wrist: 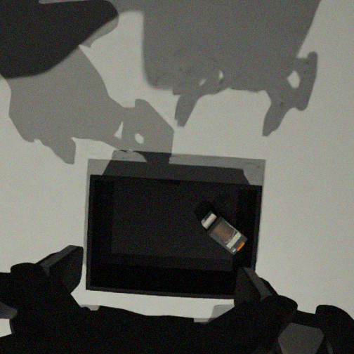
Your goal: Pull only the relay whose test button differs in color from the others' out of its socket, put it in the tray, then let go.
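Observation:
A small relay (223, 232) with a clear housing, a brownish inside and an orange test button lies in the right part of the black tray (89, 232), turned diagonally. Its orange end points to the lower right, and a pale band and a dark end are at the upper left. My gripper (158, 274) is open, with its two fingertips wide apart at the left and right near the front of the tray. Nothing is between the fingers, and the relay is apart from them. The sockets and the other relays do not show in the wrist view.
The tray's dark walls surround the relay, with the right wall (259, 225) close to it. The tray stands on a pale table top (305, 200). Large grey shadows of the arm and gripper fall across the table behind the tray.

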